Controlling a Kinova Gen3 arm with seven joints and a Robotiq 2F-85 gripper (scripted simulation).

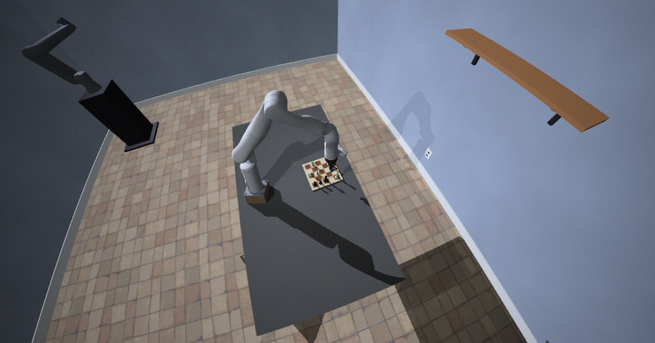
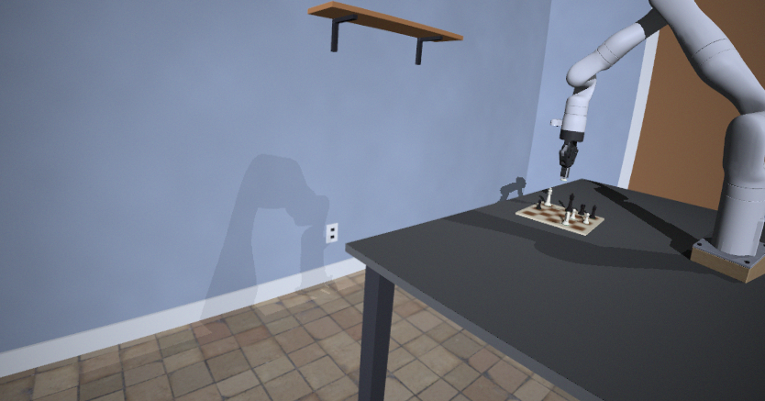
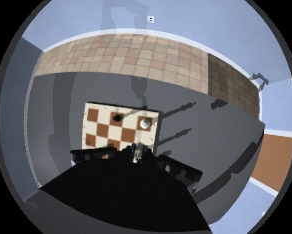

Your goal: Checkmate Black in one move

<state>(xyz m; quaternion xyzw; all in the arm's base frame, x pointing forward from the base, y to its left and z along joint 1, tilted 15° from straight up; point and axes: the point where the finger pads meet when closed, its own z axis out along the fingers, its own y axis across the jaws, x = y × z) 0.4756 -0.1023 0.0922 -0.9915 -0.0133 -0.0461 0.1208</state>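
My hand is 4 cm short of the tall white piece and 10 cm above it. Round my hand: tall black piece: 4 cm behind, 10 cm below; then chessboard: 4 cm behind, 7 cm to the left, 13 cm below.
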